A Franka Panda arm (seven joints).
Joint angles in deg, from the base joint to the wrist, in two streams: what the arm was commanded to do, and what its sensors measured. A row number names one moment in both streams.
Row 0, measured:
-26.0 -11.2 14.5 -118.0 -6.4 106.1 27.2
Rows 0 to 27, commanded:
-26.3 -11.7 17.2 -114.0 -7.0 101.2 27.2
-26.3 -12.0 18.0 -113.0 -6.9 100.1 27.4
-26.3 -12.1 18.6 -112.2 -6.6 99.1 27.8
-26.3 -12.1 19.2 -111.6 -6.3 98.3 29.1
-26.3 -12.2 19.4 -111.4 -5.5 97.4 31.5
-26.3 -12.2 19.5 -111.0 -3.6 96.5 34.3
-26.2 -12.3 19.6 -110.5 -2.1 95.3 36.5
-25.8 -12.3 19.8 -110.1 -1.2 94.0 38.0
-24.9 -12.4 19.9 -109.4 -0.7 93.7 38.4
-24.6 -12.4 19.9 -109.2 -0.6 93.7 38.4
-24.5 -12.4 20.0 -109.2 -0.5 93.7 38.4
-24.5 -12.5 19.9 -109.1 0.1 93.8 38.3
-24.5 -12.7 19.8 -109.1 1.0 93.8 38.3
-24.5 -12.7 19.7 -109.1 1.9 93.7 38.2
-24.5 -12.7 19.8 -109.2 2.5 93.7 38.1
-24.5 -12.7 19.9 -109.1 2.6 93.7 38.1
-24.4 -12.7 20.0 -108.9 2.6 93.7 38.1
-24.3 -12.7 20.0 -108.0 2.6 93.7 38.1
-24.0 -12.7 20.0 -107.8 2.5 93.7 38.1
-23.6 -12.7 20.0 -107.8 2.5 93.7 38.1
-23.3 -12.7 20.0 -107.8 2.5 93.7 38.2
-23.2 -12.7 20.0 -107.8 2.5 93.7 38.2
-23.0 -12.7 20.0 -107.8 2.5 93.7 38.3
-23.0 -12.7 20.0 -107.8 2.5 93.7 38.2
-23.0 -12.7 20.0 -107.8 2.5 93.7 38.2
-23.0 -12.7 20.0 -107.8 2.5 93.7 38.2
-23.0 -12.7 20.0 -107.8 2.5 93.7 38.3
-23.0 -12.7 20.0 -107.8 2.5 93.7 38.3
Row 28, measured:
-22.8 -12.3 19.6 -108.3 1.9 95.2 37.7
